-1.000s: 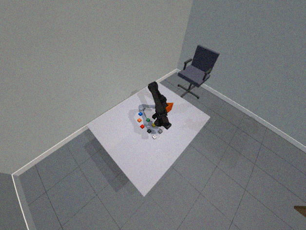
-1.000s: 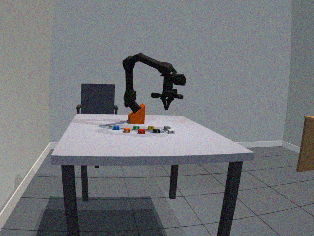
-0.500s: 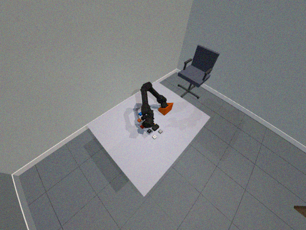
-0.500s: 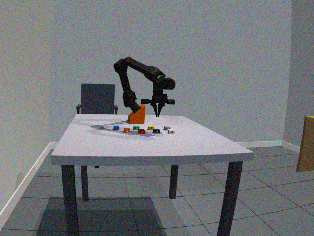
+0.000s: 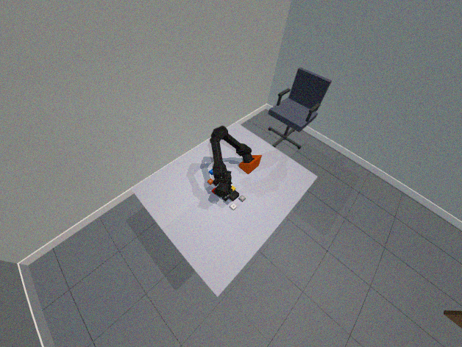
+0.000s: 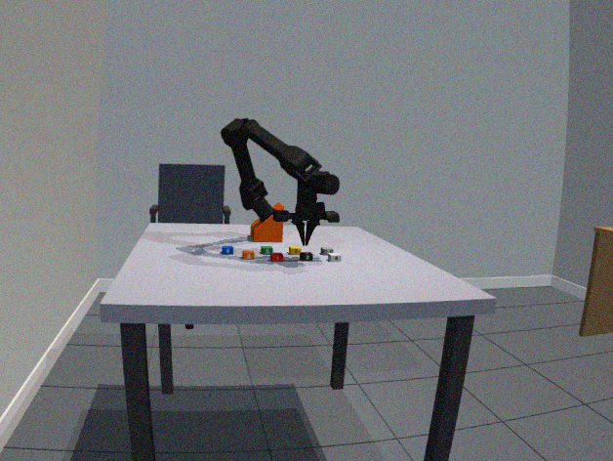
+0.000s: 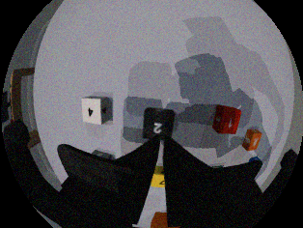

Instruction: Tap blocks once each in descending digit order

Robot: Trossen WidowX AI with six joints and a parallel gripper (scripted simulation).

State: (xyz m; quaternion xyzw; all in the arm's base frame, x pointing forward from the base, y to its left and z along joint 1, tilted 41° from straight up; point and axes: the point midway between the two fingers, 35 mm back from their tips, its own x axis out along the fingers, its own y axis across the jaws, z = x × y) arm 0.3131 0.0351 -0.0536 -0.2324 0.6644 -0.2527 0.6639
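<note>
My gripper tip is 30 mm above the black block. Round my gripper tip: yellow block: 80 mm behind, 10 mm to the right, 30 mm below; then white block: 10 mm ahead, 90 mm to the left, 30 mm below; then red block: 20 mm ahead, 90 mm to the right, 30 mm below.
</note>
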